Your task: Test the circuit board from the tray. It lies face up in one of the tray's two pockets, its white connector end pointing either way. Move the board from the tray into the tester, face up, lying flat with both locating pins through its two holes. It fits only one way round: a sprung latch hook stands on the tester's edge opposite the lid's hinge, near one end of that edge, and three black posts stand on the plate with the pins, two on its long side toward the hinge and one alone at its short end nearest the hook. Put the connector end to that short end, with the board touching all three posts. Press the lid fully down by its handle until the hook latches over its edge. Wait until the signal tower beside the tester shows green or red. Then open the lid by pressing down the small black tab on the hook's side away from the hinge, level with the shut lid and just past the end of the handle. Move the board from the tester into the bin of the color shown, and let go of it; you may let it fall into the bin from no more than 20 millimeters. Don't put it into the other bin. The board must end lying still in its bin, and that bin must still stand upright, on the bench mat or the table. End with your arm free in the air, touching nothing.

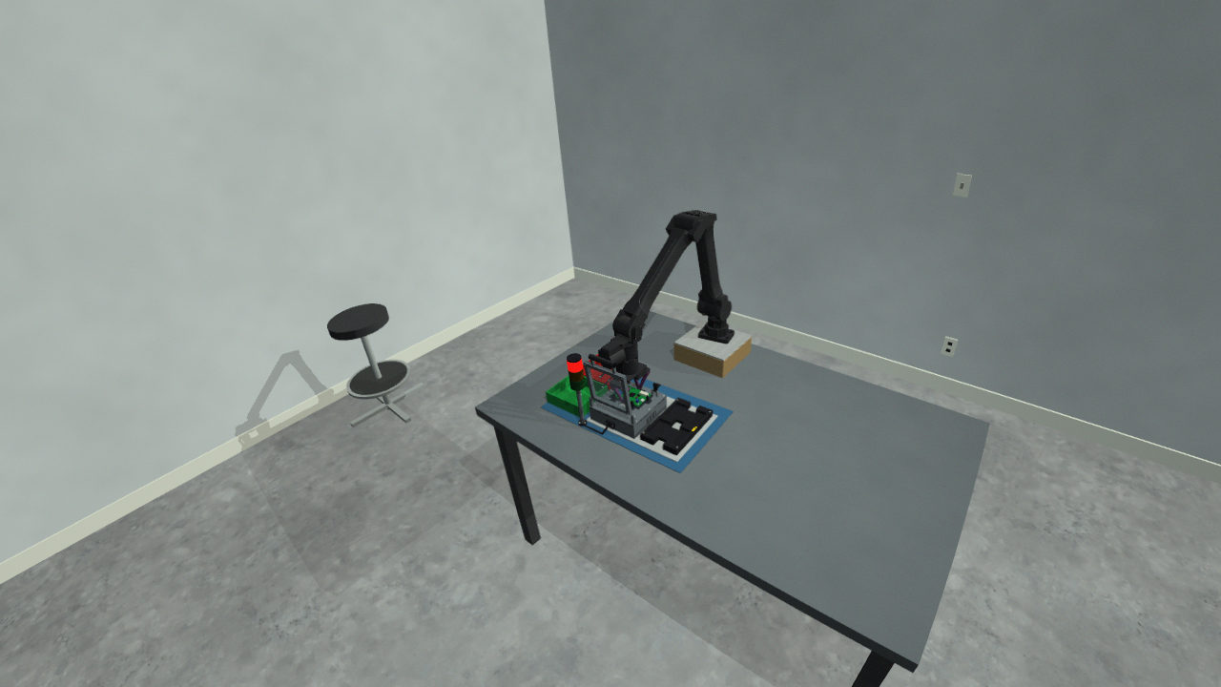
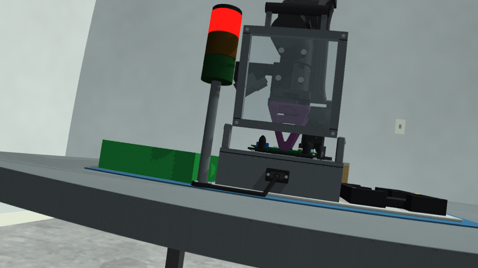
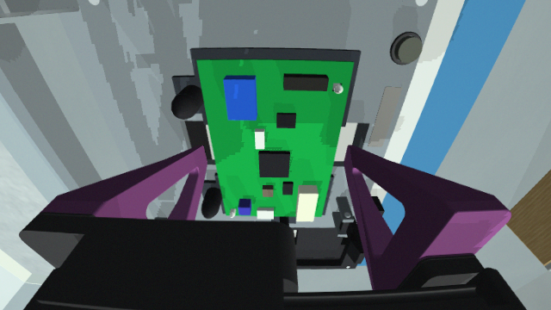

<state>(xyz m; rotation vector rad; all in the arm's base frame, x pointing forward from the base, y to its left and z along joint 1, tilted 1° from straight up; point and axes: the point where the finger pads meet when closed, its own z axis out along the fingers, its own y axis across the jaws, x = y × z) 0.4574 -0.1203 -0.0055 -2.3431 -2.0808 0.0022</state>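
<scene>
Right now my hand is right at the green circuit board. Also, from my hand: black tester plate 10 mm ahead, 10 mm to the left, 10 mm below; black latch hook 50 mm behind, 70 mm to the left, 10 mm above; clear lid 110 mm ahead, 10 mm to the right, 110 mm above.
</scene>
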